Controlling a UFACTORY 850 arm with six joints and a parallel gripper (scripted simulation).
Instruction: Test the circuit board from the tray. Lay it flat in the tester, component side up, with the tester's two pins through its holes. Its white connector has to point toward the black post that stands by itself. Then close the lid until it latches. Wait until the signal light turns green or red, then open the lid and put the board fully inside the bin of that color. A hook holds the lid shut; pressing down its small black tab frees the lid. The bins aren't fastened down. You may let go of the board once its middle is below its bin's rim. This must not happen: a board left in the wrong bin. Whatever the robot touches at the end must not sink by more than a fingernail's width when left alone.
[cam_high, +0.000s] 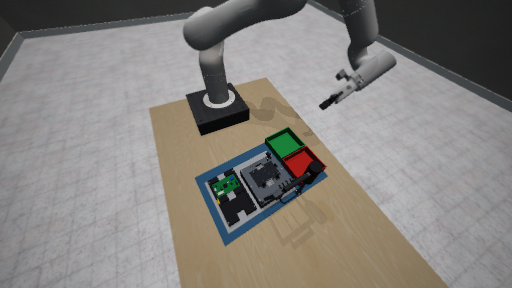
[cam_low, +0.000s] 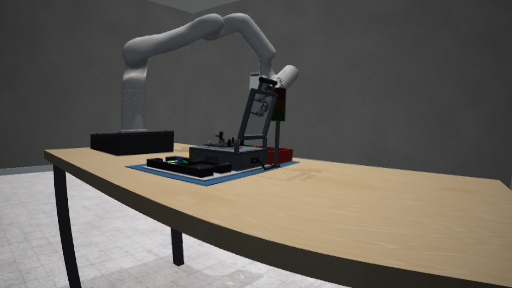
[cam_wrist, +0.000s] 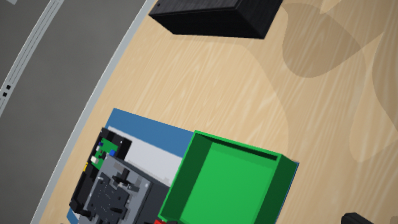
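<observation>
Now: hand 15 cm short of the green circuit board, 54 cm to the left of it and 18 cm above it. The rest, counted from my hand: green bin (3 cm ahead, 19 cm to the right, 19 cm below); red bin (18 cm ahead, 16 cm to the right, 19 cm below); tester lid (30 cm ahead, 34 cm to the right, 2 cm below).
</observation>
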